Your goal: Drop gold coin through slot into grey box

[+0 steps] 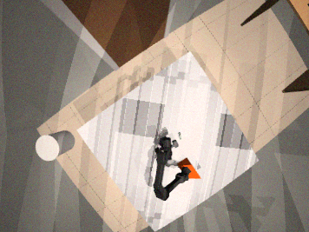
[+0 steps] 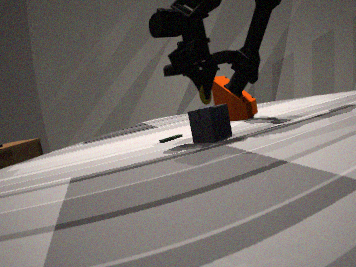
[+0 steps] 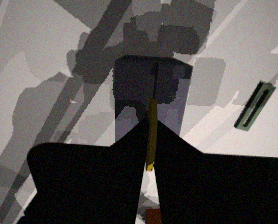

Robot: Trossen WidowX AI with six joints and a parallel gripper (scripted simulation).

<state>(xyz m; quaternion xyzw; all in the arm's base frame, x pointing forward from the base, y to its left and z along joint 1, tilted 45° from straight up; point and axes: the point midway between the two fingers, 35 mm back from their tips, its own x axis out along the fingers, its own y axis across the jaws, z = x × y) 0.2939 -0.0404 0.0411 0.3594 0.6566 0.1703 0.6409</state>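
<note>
The gold coin is 1 cm above my gripper tip.
</note>
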